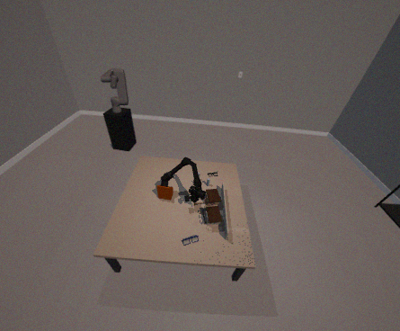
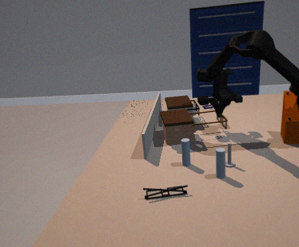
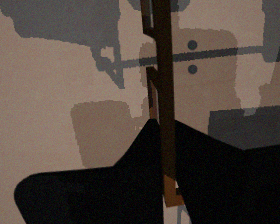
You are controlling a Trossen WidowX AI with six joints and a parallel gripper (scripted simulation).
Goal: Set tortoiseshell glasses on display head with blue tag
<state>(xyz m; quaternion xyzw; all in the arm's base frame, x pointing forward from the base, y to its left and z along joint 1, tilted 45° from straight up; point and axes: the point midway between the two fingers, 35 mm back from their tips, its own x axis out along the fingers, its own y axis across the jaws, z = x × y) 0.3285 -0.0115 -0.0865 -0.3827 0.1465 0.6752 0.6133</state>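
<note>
Right now the brown-topped display head is 15 cm ahead of my gripper tip, 9 cm to the left of it and 1 cm below it. Round my gripper tip: grey upright panel 30 cm ahead, 1 cm to the left, 1 cm below; then thin post 31 cm to the left, 5 cm behind, 4 cm below.
</note>
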